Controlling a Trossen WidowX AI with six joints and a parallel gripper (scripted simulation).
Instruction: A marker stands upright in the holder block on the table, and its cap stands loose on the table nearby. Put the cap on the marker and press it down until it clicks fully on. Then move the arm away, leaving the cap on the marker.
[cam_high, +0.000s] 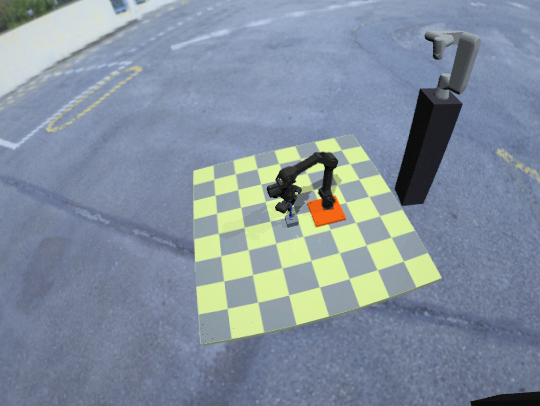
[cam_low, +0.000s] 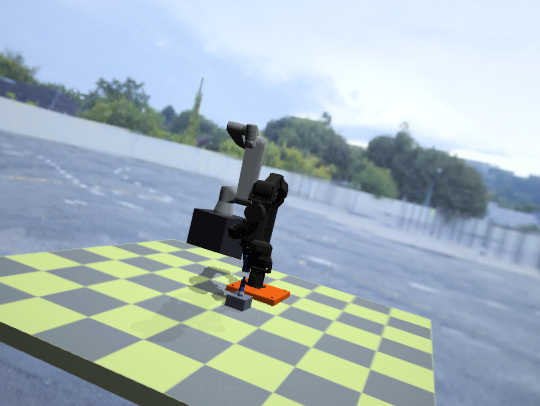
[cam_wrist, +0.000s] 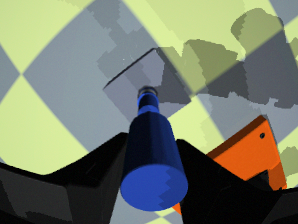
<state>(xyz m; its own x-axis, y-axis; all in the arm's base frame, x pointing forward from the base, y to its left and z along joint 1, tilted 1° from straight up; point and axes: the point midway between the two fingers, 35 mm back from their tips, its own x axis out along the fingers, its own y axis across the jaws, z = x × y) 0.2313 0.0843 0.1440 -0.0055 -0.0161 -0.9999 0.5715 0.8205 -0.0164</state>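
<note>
Right now my gripper tip is 110 mm above the holder block. The rest, counted from my gripper tip: blue cap 10 mm above.
</note>
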